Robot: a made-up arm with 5 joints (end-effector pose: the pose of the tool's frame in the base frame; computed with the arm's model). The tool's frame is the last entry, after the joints.
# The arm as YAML. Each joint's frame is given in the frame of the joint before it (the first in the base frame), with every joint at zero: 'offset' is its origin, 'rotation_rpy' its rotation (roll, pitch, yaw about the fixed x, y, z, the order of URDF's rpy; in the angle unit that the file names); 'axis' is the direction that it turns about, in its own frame. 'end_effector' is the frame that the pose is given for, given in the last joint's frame.
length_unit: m
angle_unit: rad
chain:
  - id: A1
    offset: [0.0, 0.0, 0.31]
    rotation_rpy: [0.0, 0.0, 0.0]
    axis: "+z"
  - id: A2
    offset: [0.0, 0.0, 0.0]
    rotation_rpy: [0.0, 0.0, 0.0]
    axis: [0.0, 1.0, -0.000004]
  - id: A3
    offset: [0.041, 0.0, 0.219]
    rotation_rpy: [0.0, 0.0, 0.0]
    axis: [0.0, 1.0, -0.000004]
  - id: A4
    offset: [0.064, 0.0, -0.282]
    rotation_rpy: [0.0, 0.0, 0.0]
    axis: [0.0, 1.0, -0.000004]
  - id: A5
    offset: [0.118, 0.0, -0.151]
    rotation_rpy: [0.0, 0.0, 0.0]
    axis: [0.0, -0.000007, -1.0]
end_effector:
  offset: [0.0, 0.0, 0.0]
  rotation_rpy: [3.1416, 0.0, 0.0]
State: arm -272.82 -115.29 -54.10 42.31 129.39
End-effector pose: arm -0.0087 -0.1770 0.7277 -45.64 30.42 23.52
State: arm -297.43 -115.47 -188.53 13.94 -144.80
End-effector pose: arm -0.2371 -0.4568 -0.1205 -122.35 -50.14 178.50
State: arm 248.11 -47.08 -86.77 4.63 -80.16
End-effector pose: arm -0.0257 -0.0640 0.9176 50.36 -7.61 -15.63
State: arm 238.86 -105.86 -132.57 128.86 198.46
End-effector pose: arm 0.2032 0.3363 0.5445 41.69 63.35 -76.24
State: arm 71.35 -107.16 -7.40 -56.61 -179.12
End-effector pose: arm -0.0271 -0.0804 0.6273 0.14 8.83 72.24
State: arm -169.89 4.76 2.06 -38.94 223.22
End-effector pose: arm -0.2651 -0.0473 0.1721 156.74 22.80 -37.86
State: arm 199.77 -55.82 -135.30 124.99 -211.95
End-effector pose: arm 0.0842 0.0303 0.7781 -129.90 50.89 76.79
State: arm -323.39 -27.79 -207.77 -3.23 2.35
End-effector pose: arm -0.4213 -0.3130 0.6069 3.87 58.71 -138.86
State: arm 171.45 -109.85 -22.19 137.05 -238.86
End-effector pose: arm -0.0505 0.0076 0.3498 175.71 -2.59 50.41
